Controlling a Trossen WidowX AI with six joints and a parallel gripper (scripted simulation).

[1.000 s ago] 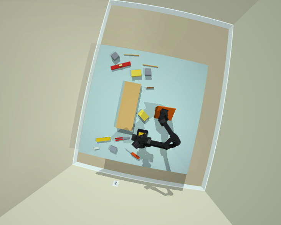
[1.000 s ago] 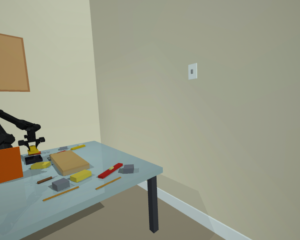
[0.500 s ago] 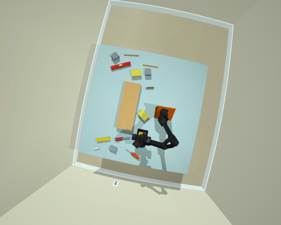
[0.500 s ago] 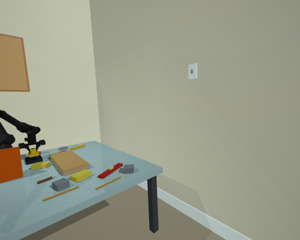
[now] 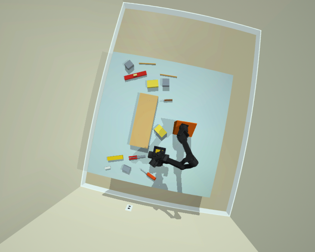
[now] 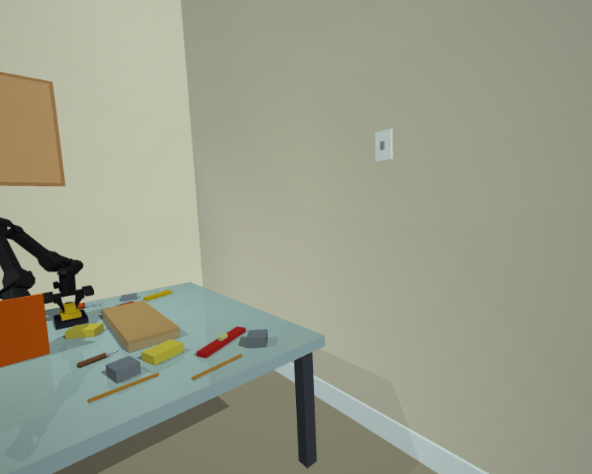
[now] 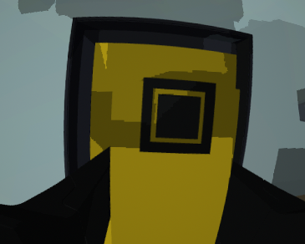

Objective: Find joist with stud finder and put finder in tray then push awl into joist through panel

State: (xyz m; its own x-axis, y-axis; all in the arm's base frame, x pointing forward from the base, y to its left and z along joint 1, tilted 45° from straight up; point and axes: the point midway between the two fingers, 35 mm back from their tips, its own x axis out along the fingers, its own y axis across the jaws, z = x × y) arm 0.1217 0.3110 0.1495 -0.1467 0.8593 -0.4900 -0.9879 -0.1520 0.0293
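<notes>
The dark tray is 1 cm to the right of my gripper tip and 4 cm below it. The rest, counted from my gripper tip: awl: 9 cm ahead, 55 cm to the right, 4 cm below; then yellow bar: 41 cm ahead, 14 cm to the left, 4 cm below; then yellow stud finder: 1 cm to the left, 2 cm above.
</notes>
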